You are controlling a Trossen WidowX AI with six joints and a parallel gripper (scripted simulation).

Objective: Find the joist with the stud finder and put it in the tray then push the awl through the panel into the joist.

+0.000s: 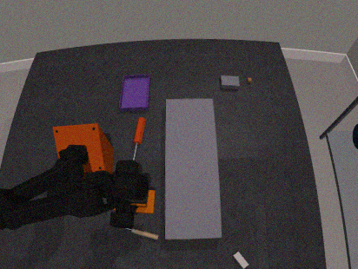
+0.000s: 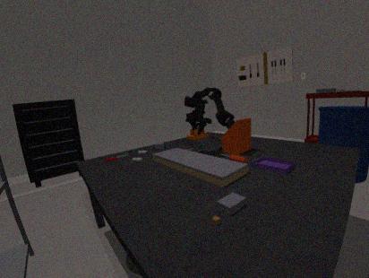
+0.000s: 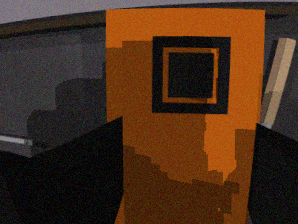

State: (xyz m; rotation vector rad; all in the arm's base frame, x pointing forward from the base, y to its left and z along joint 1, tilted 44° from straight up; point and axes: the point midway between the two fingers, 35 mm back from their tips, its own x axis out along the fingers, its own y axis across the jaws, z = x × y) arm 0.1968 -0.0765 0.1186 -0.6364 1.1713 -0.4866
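Right now the awl is 20 mm behind my gripper tip, 90 mm to the right of it and 120 mm below it. The rest, counted from my gripper tip: square light: 20 mm ahead, 30 mm above; then purple tray: 70 mm behind, 470 mm to the left, 110 mm below; then stud finder: 10 mm ahead, 20 mm above.
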